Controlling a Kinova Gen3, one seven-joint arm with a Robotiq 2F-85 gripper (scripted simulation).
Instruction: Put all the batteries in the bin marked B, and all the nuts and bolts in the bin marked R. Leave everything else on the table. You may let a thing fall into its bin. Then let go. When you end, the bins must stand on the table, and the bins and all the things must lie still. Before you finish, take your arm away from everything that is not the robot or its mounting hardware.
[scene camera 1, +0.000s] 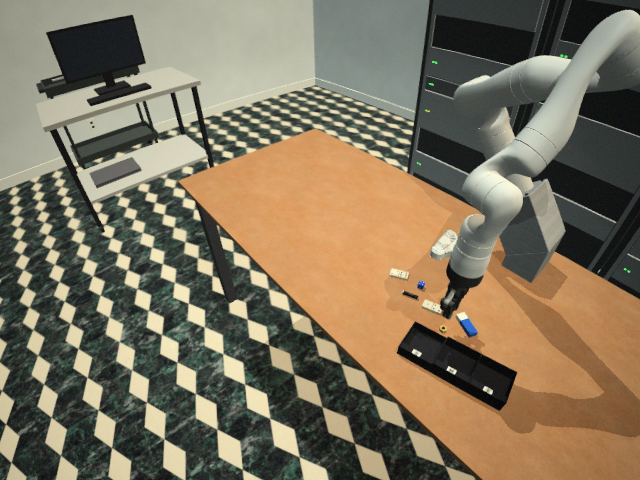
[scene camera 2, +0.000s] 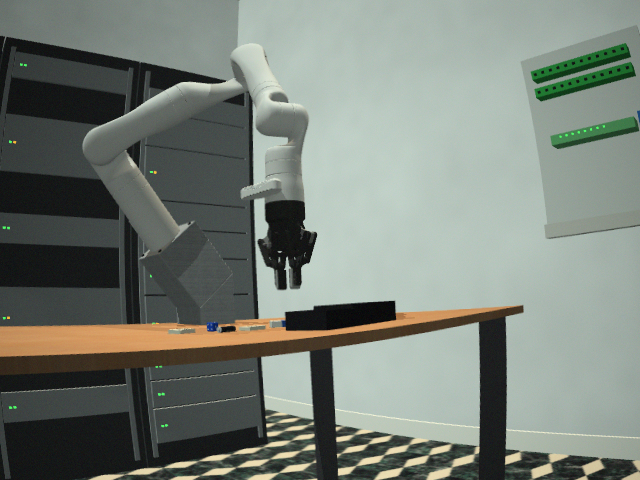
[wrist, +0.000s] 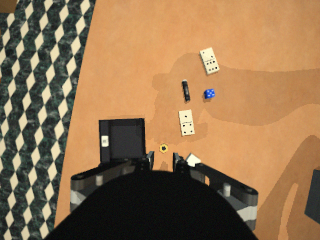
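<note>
A bin (scene camera 1: 440, 354) can be seen in scene camera 1, and the bin (scene camera 2: 365, 313) is there in scene camera 2 too, while the wrist view shows the bin (wrist: 123, 136) as well. With it is the gripper (scene camera 2: 288, 289), and scene camera 1 shows the gripper (scene camera 1: 449, 312), as the wrist view shows the gripper (wrist: 163, 158).
</note>
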